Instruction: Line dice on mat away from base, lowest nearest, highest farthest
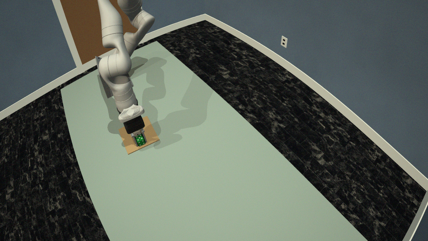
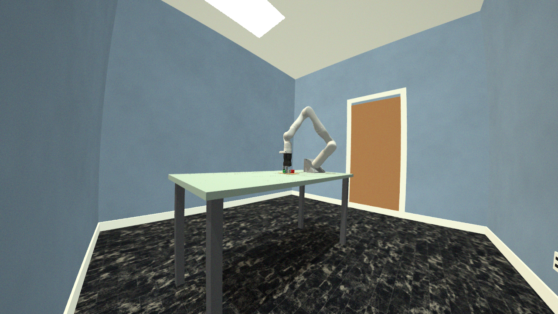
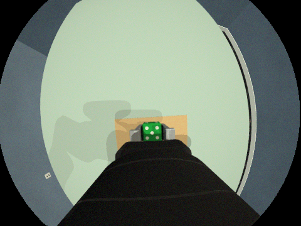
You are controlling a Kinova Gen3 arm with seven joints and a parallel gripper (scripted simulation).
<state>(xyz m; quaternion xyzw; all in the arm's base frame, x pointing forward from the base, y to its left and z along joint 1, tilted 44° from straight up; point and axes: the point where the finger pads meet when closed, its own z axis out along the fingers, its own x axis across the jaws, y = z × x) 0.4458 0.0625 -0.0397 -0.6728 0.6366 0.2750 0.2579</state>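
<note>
My hand is right at the green die. From my hand the other things lie so: tan mat: 5 cm behind, 2 cm below; then red die: 9 cm behind; then white die: 5 cm behind.
</note>
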